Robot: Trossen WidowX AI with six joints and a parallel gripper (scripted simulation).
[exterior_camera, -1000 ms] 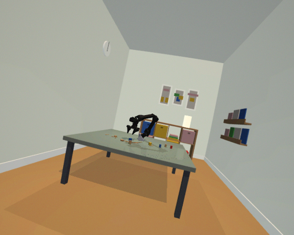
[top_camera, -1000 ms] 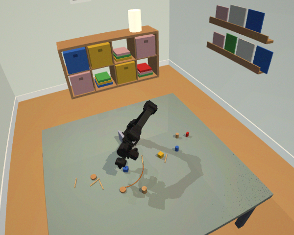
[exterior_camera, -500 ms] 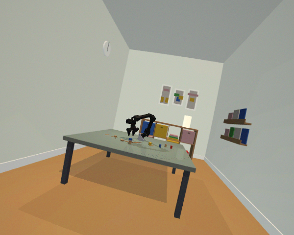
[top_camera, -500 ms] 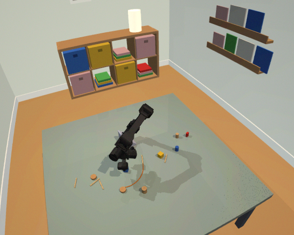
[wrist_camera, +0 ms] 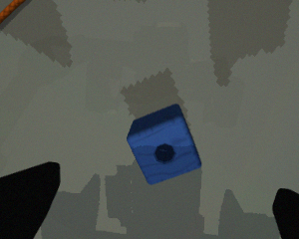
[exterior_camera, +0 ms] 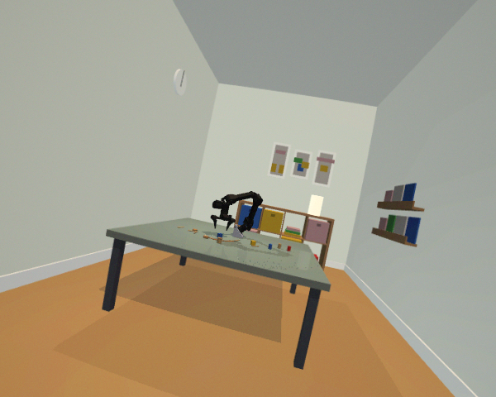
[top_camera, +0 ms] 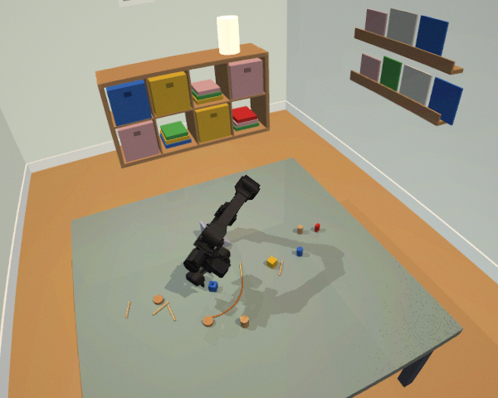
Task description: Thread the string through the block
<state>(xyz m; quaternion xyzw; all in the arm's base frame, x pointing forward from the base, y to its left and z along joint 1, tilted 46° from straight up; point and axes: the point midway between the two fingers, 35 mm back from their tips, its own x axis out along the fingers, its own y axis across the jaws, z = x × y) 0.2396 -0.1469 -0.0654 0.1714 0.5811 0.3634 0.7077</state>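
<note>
Right now my gripper tip is 50 mm above the blue cube. From my gripper tip the other things lie so: yellow cube (30 mm ahead, 260 mm to the left, 50 mm below); round wooden button (120 mm ahead, 90 mm to the right, 60 mm below); thin wooden stick (140 mm to the left, 60 mm below).
</note>
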